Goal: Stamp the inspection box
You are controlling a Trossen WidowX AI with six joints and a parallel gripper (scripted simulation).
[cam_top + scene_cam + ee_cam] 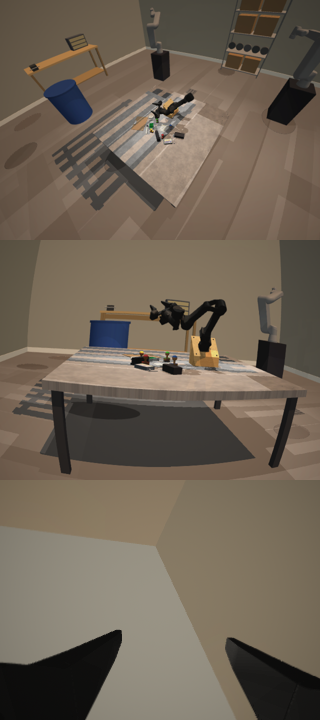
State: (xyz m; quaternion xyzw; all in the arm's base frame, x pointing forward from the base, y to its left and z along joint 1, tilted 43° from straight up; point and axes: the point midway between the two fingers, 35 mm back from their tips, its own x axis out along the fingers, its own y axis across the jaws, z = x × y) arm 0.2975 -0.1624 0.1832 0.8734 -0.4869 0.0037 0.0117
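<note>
Now: the green-knobbed PASS stamp 11 cm behind my gripper tip, 6 cm to the right of it and 35 cm below it. Round my gripper tip: yellow-knobbed stamp 6 cm ahead, 1 cm to the right, 35 cm below; then long black block 7 cm ahead, 9 cm to the left, 35 cm below; then green ink pad 1 cm behind, 7 cm to the right, 36 cm below.
</note>
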